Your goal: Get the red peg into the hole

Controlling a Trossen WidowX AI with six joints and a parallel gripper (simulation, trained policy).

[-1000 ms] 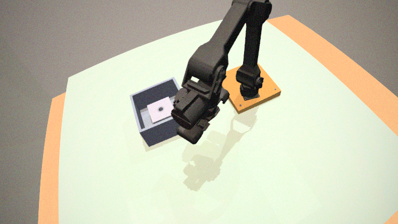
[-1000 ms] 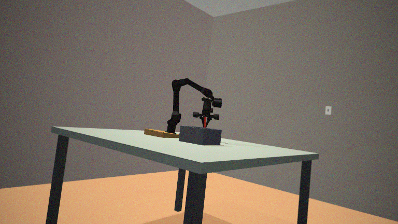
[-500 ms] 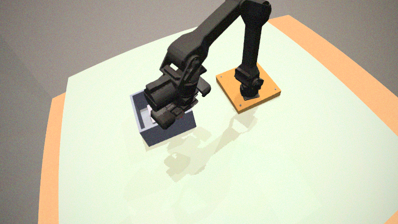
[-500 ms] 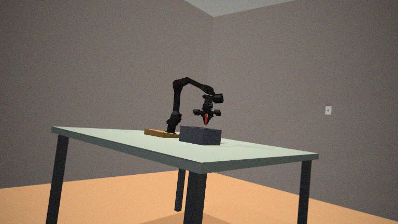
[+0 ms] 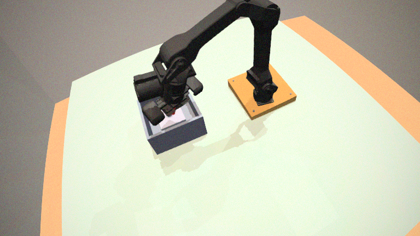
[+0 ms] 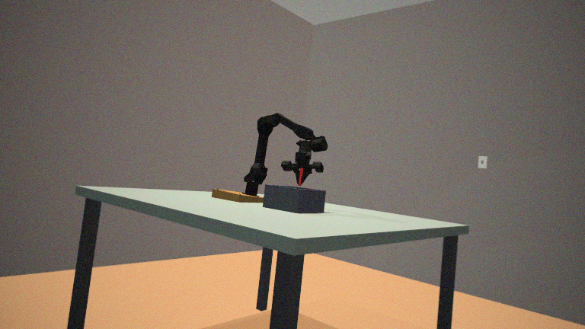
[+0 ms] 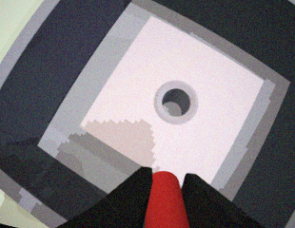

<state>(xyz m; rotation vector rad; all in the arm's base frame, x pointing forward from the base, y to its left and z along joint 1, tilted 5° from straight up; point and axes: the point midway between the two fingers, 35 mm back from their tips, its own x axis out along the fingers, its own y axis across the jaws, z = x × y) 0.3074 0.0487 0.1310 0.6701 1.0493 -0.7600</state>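
The red peg is 10 mm behind my gripper tip, 10 mm to the left of it and 30 mm above it. Also, from my gripper tip: pale plate 20 mm ahead, 40 mm to the right, 70 mm below; then dark box 20 mm ahead, 40 mm to the right, 90 mm below.
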